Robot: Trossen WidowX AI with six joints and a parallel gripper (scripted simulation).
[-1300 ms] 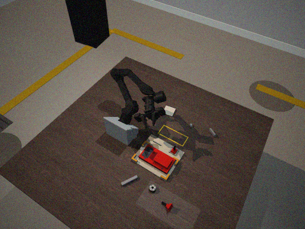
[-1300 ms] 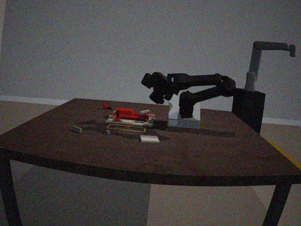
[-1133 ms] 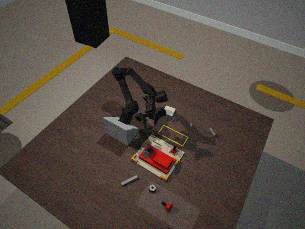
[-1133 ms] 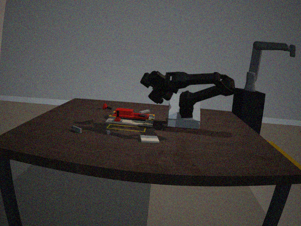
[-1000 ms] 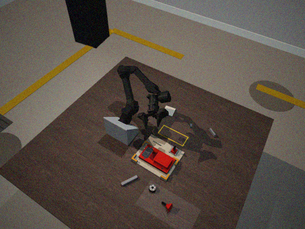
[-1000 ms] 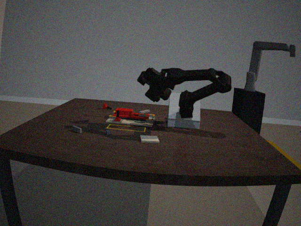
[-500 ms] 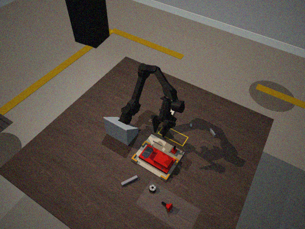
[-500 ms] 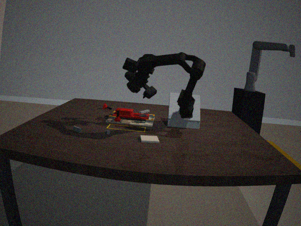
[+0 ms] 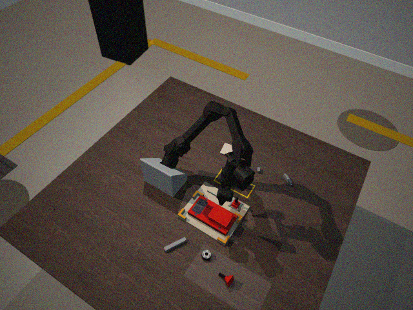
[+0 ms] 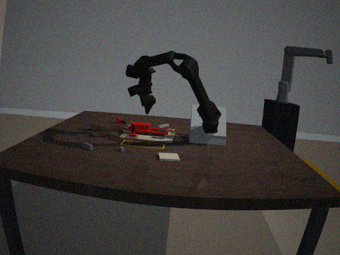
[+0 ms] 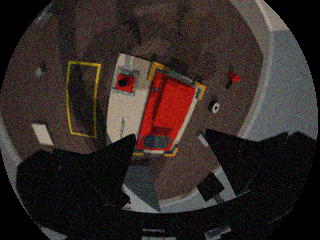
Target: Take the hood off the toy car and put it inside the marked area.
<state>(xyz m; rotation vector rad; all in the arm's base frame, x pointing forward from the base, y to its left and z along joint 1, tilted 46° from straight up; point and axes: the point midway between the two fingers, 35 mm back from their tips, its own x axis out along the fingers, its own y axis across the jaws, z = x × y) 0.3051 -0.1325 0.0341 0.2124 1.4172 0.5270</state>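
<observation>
The hood is 20 mm ahead of my gripper tip, 40 mm to the right of it and 90 mm below it. The rest, counted from my gripper tip: white tile: 110 mm behind, 360 mm to the left, 120 mm below.
</observation>
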